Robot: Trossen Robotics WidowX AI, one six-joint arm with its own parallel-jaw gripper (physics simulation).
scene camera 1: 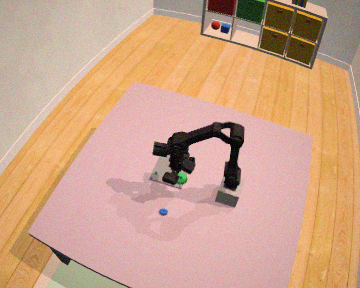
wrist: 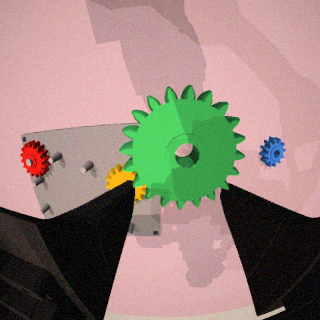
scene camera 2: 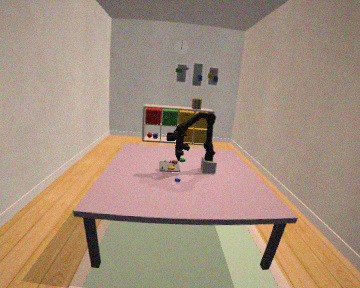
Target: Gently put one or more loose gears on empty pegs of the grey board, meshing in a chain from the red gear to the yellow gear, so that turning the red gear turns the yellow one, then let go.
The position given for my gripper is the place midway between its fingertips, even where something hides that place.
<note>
My gripper [wrist: 179,188] holds a green gear [wrist: 184,120], which touches nothing else. Also in view: a red gear [wrist: 32,149] and a grey board [wrist: 65,187].
</note>
